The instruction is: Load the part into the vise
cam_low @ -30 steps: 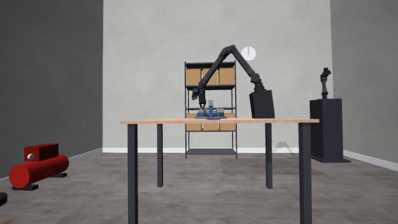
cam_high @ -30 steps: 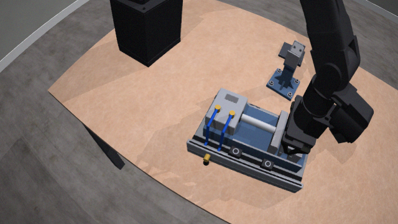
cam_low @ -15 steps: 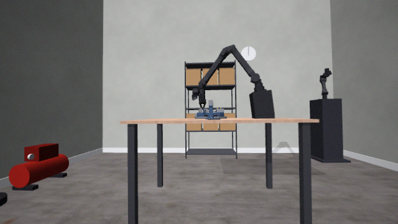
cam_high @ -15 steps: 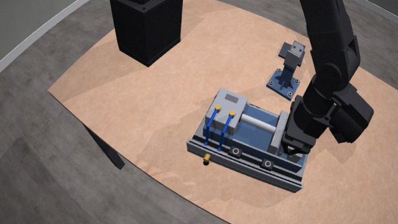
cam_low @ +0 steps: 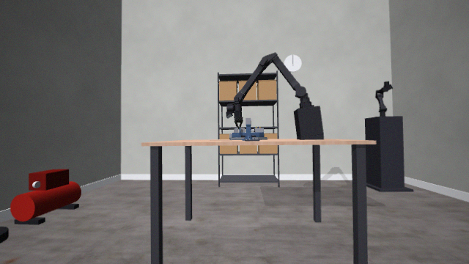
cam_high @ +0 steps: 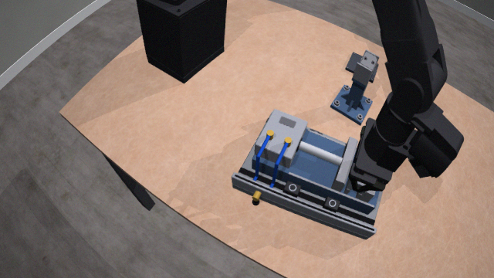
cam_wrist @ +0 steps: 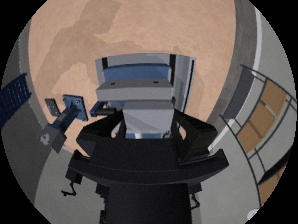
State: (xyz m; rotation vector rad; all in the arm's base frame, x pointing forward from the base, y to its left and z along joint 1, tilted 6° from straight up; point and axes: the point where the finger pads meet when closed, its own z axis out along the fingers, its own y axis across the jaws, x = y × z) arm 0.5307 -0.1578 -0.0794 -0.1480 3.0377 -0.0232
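My gripper is now 10 mm above the grey part. From my hand the other things lie so: moving jaw 40 mm behind, 20 mm to the left, 20 mm below; fixed jaw 30 mm ahead, 20 mm to the left, 20 mm below; work stop 10 mm behind, 70 mm to the left, 10 mm below.
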